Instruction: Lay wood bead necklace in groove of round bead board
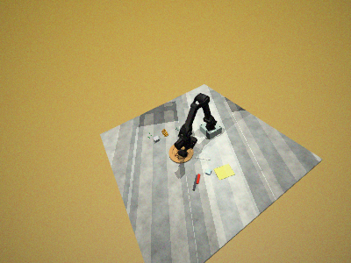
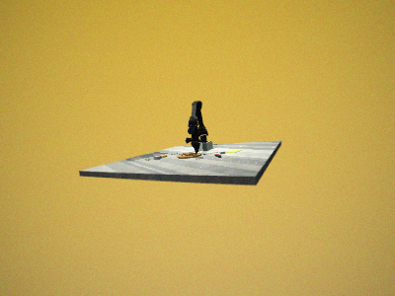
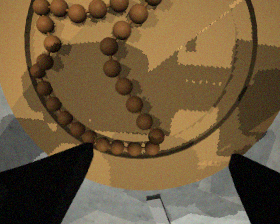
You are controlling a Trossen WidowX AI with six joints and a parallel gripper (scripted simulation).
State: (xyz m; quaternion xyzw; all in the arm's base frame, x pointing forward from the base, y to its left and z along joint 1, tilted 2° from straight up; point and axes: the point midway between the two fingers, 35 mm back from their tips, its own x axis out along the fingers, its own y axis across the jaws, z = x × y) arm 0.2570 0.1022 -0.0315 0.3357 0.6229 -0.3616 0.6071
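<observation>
Now: the round bead board 50 mm ahead of my gripper tip, 40 mm to the right of it and 10 mm below it. From my gripper tip the other things lie so: thin grey stick (80 mm to the left, 70 mm behind, 20 mm below); then red-handled tool (230 mm to the left, 50 mm ahead, 10 mm below); then small blue block (210 mm to the left, 50 mm behind, 10 mm below).
</observation>
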